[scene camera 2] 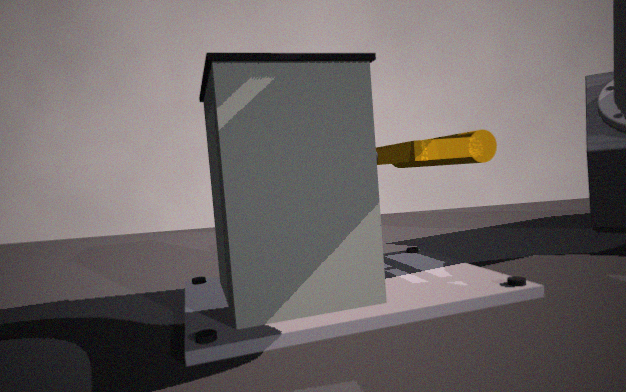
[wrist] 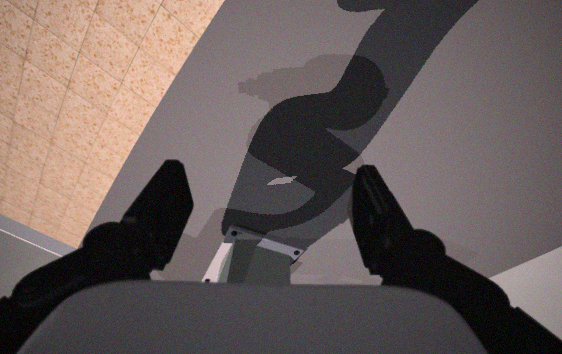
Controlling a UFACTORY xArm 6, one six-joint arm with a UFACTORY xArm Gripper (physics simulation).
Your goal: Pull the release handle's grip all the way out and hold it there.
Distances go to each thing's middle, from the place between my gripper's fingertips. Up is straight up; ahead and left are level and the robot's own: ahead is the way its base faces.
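My hand: a good way above the pale base plate (scene camera 2: 420, 285), well past it, well to the left of it.
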